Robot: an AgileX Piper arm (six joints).
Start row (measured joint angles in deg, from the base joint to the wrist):
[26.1 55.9 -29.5 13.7 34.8 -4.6]
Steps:
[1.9 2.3 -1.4 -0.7 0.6 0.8]
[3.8 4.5 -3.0 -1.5 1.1 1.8]
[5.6 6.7 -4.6 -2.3 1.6 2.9]
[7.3 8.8 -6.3 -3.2 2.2 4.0]
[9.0 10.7 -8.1 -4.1 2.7 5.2]
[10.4 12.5 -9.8 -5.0 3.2 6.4]
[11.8 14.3 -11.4 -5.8 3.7 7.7]
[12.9 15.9 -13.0 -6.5 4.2 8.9]
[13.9 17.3 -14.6 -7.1 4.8 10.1]
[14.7 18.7 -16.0 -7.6 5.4 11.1]
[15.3 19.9 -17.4 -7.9 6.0 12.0]
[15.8 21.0 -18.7 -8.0 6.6 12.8]
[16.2 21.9 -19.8 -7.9 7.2 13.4]
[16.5 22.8 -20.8 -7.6 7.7 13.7]
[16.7 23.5 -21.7 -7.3 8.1 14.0]
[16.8 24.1 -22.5 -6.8 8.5 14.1]
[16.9 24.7 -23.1 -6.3 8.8 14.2]
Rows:
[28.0 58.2 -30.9 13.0 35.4 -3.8]
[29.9 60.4 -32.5 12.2 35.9 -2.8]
[31.7 62.6 -34.1 11.4 36.4 -1.7]
[33.4 64.7 -35.8 10.5 37.0 -0.6]
[35.1 66.6 -37.6 9.6 37.5 0.6]
[36.5 68.4 -39.3 8.7 38.0 1.8]
[37.9 70.2 -40.9 7.9 38.5 3.1]
[39.0 71.8 -42.5 7.2 39.0 4.3]
[40.0 73.2 -44.1 6.6 39.6 5.5]
[40.8 74.6 -45.5 6.1 40.2 6.5]
[41.4 75.8 -46.9 5.8 40.8 7.4]
[41.9 76.9 -48.2 5.7 41.4 8.2]
[42.3 77.8 -49.3 5.8 42.0 8.8]
[42.6 78.7 -50.3 6.1 42.5 9.1]
[42.8 79.4 -51.2 6.4 42.9 9.4]
[42.9 80.0 -52.0 6.9 43.3 9.5]
[43.0 80.6 -52.6 7.4 43.6 9.6]

